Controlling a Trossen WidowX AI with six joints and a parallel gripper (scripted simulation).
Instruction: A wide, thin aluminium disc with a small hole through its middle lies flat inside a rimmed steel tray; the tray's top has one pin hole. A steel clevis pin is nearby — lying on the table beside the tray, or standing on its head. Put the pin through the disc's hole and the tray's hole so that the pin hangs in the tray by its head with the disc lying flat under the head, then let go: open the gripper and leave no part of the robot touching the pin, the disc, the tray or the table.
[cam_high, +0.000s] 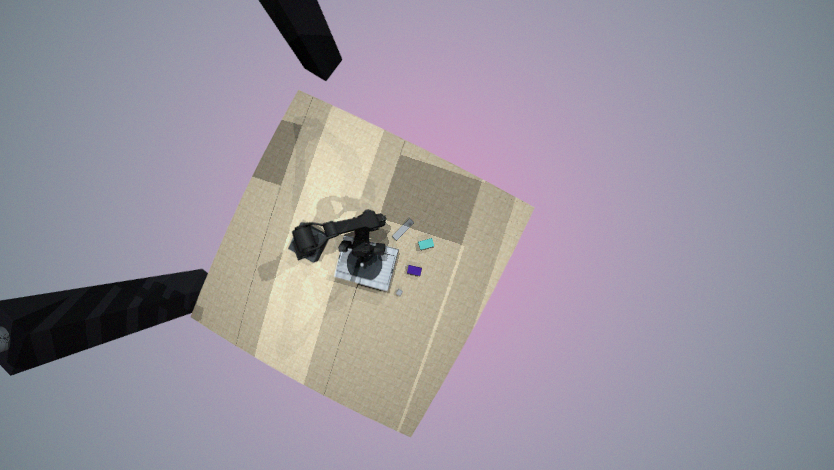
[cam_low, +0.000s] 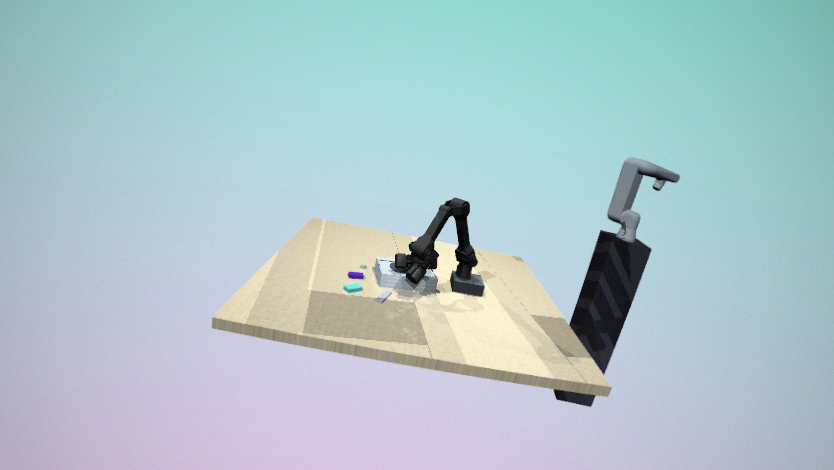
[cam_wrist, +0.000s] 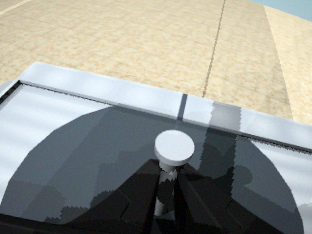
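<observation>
My gripper tip is 1 cm above the steel clevis pin. From my gripper tip the other things lie so: small grey piece 20 cm ahead, 3 cm to the right, 8 cm below; then steel tray 1 cm to the left, 4 cm below; then dark aluminium disc 3 cm below.
</observation>
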